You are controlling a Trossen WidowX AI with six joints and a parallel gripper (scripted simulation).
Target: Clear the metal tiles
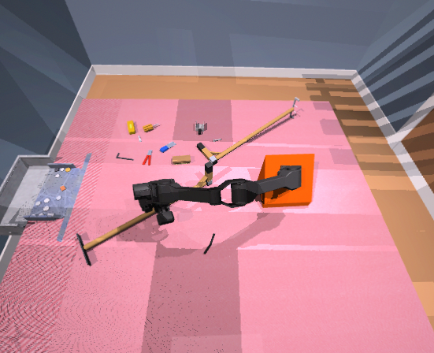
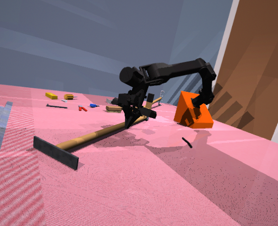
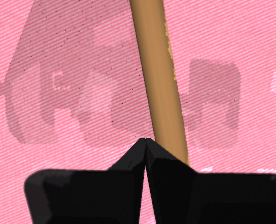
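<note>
Now: the long scraper 5 cm above my gripper tip and 3 cm ahead of it. Also, from my gripper tip: wooden block (28 cm to the right, 7 cm behind); black strip (22 cm behind, 13 cm to the left, 1 cm below); blue tool (37 cm to the right, 2 cm ahead).
</note>
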